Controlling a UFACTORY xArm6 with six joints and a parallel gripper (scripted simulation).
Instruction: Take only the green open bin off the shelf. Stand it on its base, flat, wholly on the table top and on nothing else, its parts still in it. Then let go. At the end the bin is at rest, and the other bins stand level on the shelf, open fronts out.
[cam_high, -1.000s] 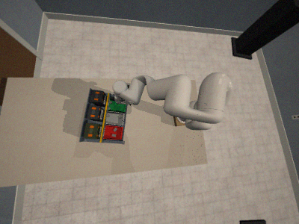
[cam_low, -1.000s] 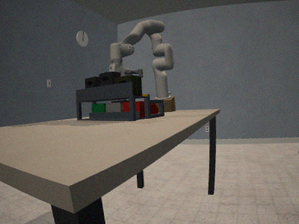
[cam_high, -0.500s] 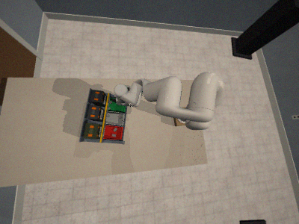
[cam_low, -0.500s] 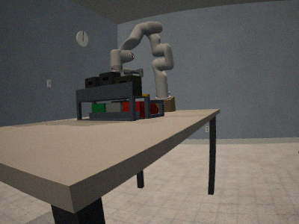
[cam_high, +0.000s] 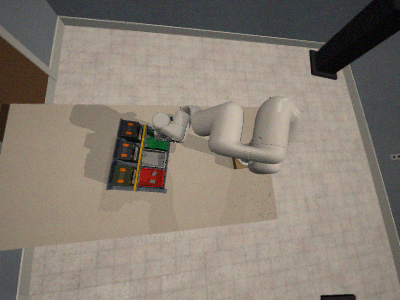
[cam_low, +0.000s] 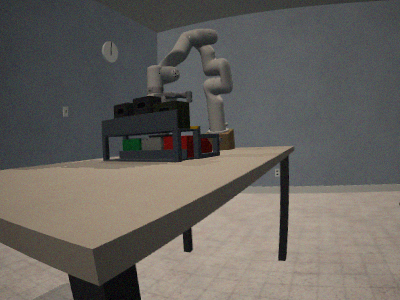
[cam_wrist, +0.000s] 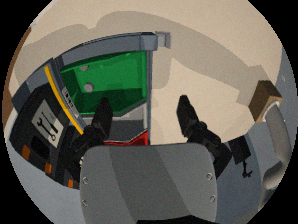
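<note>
Now: hand 8 cm short of the green open bin and 8 cm above it. From my hand the other things lie so: yellow strip 13 cm ahead, 11 cm to the left, 2 cm below; then red bin 22 cm to the left, 8 cm below, 8 cm ahead; then grey bin 11 cm to the left, 8 cm below, 8 cm ahead.
</note>
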